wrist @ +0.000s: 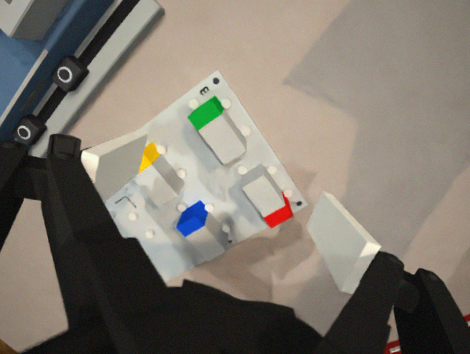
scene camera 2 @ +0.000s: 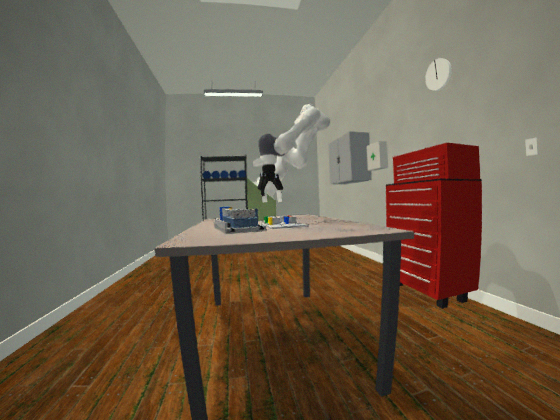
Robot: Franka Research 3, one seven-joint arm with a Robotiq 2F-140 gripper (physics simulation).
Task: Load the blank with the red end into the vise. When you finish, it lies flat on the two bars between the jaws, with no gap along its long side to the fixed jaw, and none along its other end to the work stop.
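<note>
The blank with the red end (wrist: 263, 196) lies on the white tray (wrist: 167, 267) (scene camera 2: 290, 226), at its right side in the wrist view, its red end toward the tray's lower right edge. My gripper (wrist: 231, 182) (scene camera 2: 272, 198) is open and empty, above the tray. In the wrist view the blank lies between the two fingers, nearer the right one, well below them. The blue and grey vise (scene camera 2: 242, 220) (wrist: 22, 57) stands left of the tray; part of it shows in the wrist view's upper left corner. Its bars and work stop cannot be made out.
Blanks with a green end (wrist: 222, 140), a yellow end (wrist: 150, 156) and a blue end (wrist: 192, 219) lie on the tray among white pegs. The left finger partly covers the yellow-ended one. The table (scene camera 2: 200, 242) carries vise and tray. A red tool cabinet (scene camera 2: 457, 230) stands at the right.
</note>
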